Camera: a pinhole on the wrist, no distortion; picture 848 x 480 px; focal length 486.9 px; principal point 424.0 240.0 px. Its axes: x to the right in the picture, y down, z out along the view. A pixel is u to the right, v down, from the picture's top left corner.
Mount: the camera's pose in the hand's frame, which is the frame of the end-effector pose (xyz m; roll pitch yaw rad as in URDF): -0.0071 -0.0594 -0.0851 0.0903 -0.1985 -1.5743
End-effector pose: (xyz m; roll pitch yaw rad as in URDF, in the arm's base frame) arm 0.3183 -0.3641 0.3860 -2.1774 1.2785 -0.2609
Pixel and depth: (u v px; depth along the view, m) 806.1 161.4 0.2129
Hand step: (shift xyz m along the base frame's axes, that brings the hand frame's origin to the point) 0.0998 0.2105 0.0763
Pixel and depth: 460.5 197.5 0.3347
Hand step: -0.0786 0.2395 0.0277
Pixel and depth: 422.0 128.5 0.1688
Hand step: -0.0173 0.0848 0.0518
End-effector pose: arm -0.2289 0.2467 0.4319 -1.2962 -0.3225 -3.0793
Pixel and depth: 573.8 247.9 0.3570
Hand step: 0.1013 -0.2429 0.1511
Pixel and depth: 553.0 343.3 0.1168
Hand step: 0.0179 -0.0168 0.0724
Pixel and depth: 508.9 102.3 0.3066
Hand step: 0.1614 -0.1850 0.0656
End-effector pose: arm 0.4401 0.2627 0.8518 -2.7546 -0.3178 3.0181
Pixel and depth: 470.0 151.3 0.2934
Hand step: 0.0144 -0.1063 -0.1943
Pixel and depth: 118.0 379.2 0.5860
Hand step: -0.2468 0.2587 -0.4940
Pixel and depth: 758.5 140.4 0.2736
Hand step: 0.0120 -0.2608 -0.1475
